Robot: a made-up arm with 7 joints.
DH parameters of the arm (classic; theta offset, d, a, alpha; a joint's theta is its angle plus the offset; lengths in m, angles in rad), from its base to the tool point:
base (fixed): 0 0 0 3.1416
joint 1: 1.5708 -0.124 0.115 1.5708
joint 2: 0 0.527 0.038 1.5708
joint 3: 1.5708 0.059 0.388 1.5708
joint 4: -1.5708 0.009 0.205 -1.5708
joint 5: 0 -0.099 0.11 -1.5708
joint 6: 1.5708 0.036 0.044 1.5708
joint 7: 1.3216 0 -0.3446 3.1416
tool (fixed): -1.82 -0.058 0 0
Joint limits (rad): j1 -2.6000..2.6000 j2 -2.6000..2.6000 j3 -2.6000..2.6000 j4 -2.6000..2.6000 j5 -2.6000..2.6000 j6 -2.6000..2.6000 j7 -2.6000..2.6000
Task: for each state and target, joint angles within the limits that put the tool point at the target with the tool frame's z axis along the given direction. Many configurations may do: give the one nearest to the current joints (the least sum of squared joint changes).
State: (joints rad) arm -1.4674 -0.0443 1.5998 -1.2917 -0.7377 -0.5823 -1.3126
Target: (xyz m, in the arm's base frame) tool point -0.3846 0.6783 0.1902 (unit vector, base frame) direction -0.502 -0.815 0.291
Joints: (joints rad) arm -1.9985 0.1674 1.5980 -1.9050 -0.5983 -0.4373 -0.4106
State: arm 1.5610 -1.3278 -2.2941 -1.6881 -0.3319 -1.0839 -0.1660
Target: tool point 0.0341 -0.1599 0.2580 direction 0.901 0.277 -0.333
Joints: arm 1.1480 -1.7120 -2.0297 -1.2961 -0.3816 -1.5244 -0.1355
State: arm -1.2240 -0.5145 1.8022 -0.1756 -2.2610 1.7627 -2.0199
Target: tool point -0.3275 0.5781 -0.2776 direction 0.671 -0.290 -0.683
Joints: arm -1.9140 -1.3437 2.0614 -0.4406 -2.6000 1.2076 -1.6530
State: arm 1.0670 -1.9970 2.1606 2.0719 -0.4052 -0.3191 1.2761
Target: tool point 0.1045 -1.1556 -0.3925 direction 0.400 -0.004 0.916
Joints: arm 0.5589 -2.5134 1.4858 2.0001 0.4302 -0.2851 1.0575
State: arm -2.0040 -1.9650 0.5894 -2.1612 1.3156 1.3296 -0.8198
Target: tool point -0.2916 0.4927 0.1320 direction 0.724 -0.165 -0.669
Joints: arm -1.6105 -0.9515 -0.0434 -1.7480 1.3693 1.6938 -0.5730
